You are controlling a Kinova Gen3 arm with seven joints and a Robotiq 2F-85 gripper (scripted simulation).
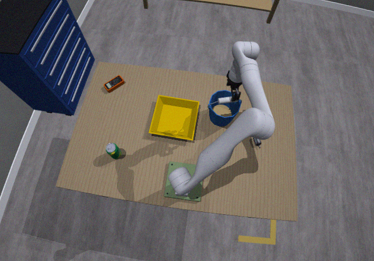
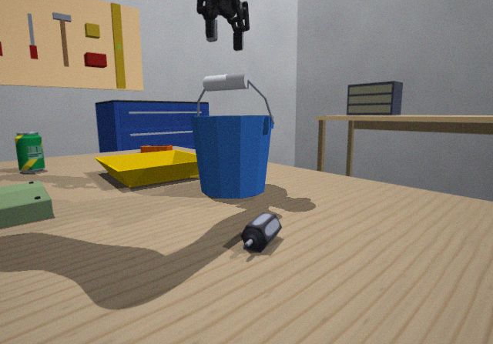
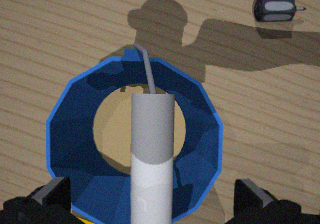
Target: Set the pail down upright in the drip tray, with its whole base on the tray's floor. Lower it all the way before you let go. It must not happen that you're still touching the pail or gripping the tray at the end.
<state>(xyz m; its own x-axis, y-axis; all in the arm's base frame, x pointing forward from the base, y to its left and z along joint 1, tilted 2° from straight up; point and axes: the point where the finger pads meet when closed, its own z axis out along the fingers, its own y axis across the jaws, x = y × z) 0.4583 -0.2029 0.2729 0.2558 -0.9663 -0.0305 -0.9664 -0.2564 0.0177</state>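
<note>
My hand is 1 cm short of the wire handle and 11 cm above it. Round my hand: blue pail (1 cm ahead, 17 cm below); then yellow drip tray (4 cm behind, 29 cm to the left, 30 cm below).
</note>
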